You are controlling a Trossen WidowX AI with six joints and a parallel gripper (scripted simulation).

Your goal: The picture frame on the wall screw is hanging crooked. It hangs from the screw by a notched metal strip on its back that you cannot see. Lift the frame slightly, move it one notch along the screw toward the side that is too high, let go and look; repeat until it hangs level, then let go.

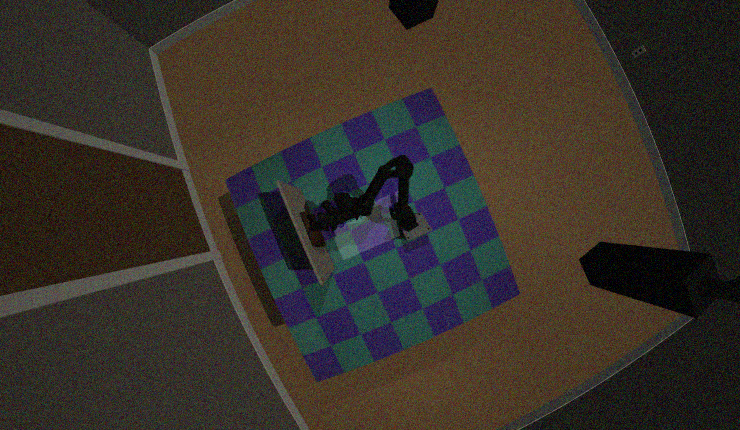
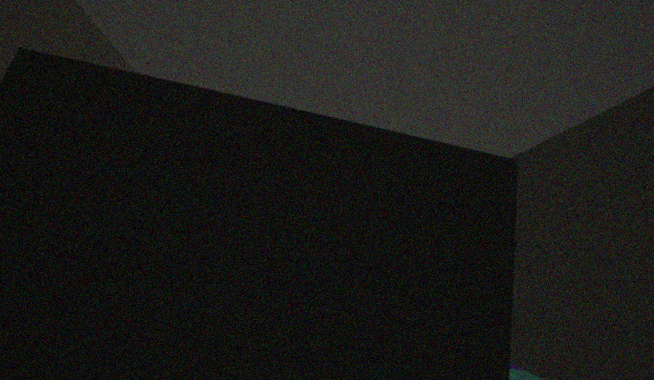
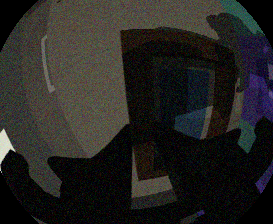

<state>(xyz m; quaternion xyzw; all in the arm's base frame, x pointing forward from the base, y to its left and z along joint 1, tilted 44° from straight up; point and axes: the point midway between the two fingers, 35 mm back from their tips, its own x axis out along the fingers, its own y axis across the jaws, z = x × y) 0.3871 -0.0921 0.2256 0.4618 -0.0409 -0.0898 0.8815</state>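
Now: gripper tip 10 mm short of the dark picture frame and 50 mm above it. Also, from my gripper tip: pale wall panel (20 mm ahead, 10 mm to the right, 70 mm below).
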